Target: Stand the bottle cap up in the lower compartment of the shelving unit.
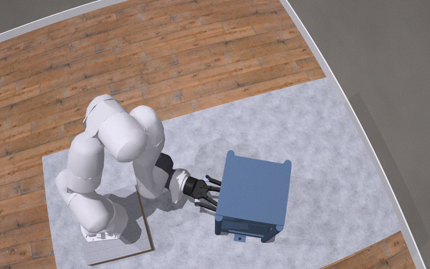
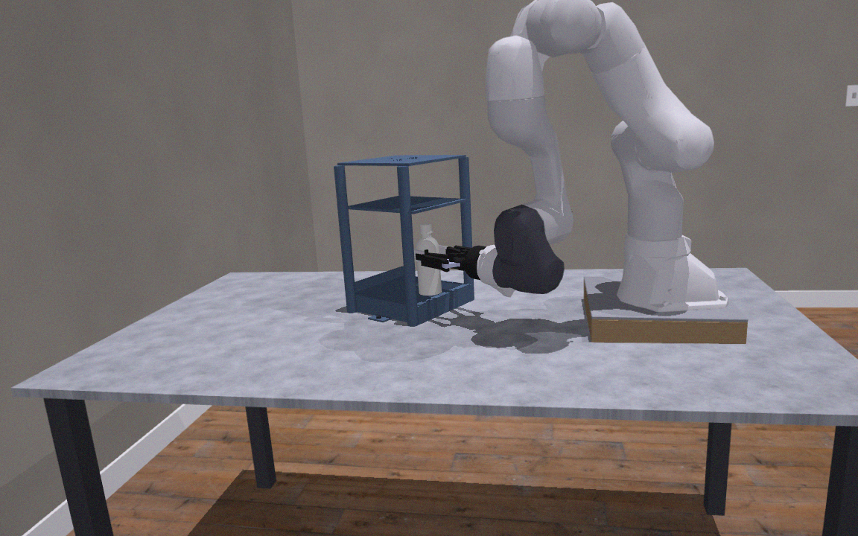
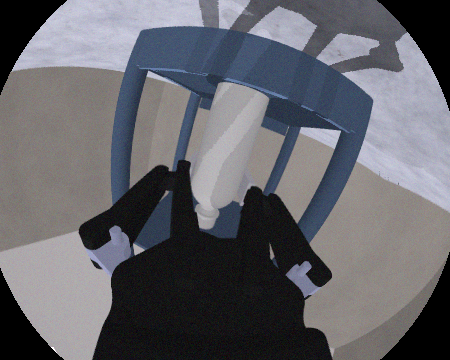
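My hand is 1 cm below the white bottle. From my hand the other things lie so: blue shelving unit (5 cm ahead, 4 cm above, 3 cm to the right).
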